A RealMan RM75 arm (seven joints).
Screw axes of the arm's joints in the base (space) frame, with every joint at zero. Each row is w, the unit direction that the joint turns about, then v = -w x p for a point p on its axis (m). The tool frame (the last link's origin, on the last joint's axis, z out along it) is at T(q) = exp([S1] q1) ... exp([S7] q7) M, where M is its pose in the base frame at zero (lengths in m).
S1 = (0, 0, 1, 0.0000, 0.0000, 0.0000)
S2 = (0, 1, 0, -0.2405, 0.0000, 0.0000)
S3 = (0, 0, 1, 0.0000, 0.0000, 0.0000)
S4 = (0, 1, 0, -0.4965, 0.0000, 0.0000)
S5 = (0, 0, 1, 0.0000, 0.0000, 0.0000)
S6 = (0, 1, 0, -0.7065, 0.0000, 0.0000)
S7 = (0, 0, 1, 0.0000, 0.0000, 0.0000)
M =
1 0 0 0.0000
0 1 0 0.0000
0 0 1 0.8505
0 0 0 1
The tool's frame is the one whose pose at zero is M.
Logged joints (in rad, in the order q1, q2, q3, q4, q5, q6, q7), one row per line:
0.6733, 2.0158, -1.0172, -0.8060, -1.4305, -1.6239, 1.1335
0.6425, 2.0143, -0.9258, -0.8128, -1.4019, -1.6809, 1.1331
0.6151, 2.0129, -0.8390, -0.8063, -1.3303, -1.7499, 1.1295
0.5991, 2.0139, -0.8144, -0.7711, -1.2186, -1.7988, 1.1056
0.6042, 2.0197, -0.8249, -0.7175, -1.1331, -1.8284, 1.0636
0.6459, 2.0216, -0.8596, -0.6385, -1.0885, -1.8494, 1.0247
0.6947, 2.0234, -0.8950, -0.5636, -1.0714, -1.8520, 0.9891
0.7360, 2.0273, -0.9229, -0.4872, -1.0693, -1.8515, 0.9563
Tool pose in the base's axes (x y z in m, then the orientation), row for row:
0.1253, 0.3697, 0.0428, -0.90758, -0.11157, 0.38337, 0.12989
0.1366, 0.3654, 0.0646, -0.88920, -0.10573, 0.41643, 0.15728
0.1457, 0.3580, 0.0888, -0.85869, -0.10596, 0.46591, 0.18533
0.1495, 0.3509, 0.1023, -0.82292, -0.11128, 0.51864, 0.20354
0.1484, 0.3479, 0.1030, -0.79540, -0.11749, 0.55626, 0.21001
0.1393, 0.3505, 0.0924, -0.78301, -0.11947, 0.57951, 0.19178
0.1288, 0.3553, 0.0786, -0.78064, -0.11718, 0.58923, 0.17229
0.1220, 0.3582, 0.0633, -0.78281, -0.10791, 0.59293, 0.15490
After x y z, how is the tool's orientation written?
As a quaternion, x y z w.
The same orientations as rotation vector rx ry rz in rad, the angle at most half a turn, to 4 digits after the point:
-2.6372, -0.3242, 1.1140
-2.5443, -0.3025, 1.1915
-2.4194, -0.2986, 1.3127
-2.2960, -0.3105, 1.4470
-2.2116, -0.3267, 1.5466
-2.1985, -0.3354, 1.6271
-2.2152, -0.3325, 1.6721
-2.2429, -0.3092, 1.6988

